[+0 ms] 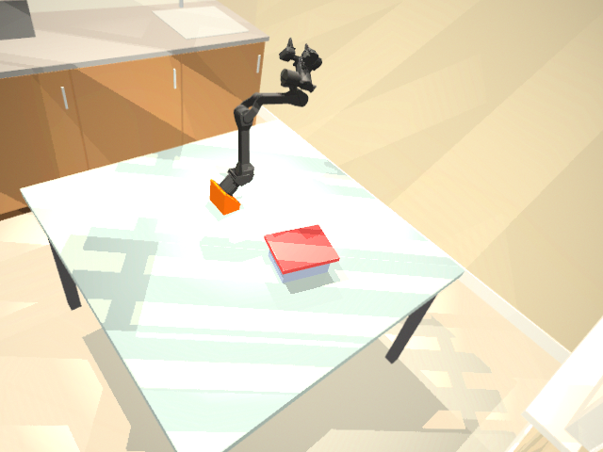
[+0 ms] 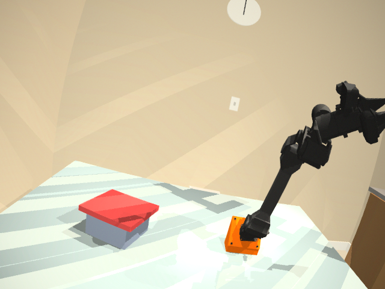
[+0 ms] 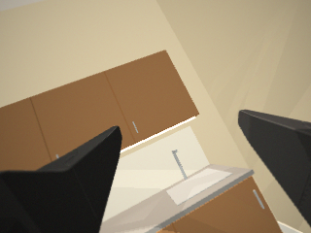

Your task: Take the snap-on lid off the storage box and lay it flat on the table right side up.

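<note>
Now: the red lid 58 cm ahead of my gripper tip, 39 cm to the right of it and 49 cm below it. From my gripper tip the other things lie so: storage box 58 cm ahead, 39 cm to the right, 54 cm below.
</note>
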